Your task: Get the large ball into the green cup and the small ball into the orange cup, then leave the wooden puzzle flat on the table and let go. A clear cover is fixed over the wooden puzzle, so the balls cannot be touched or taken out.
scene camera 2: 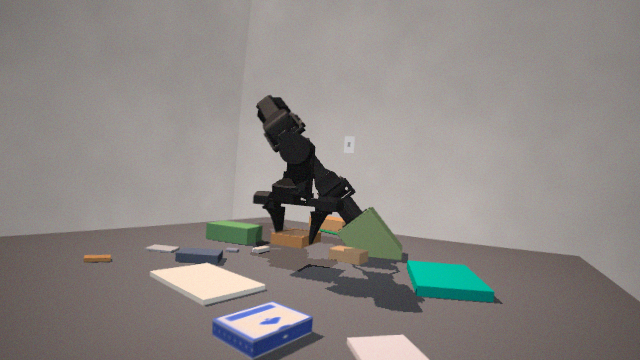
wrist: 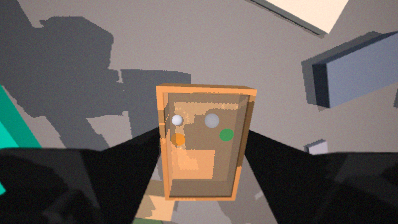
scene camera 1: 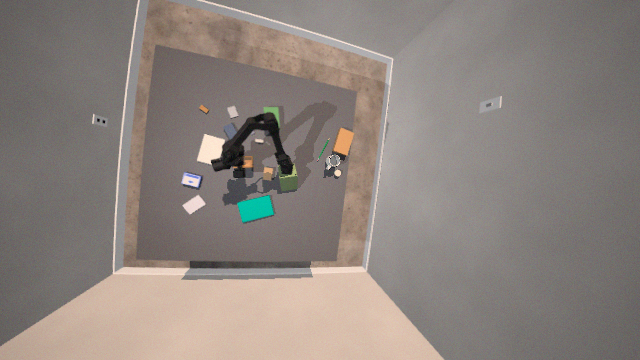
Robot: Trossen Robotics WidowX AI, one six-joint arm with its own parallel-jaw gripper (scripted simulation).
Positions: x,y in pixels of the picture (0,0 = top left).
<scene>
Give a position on a cream slab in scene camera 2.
204,283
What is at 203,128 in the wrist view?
A wooden puzzle.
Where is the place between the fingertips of the gripper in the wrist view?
202,131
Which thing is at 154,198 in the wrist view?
A small tan block.
</scene>
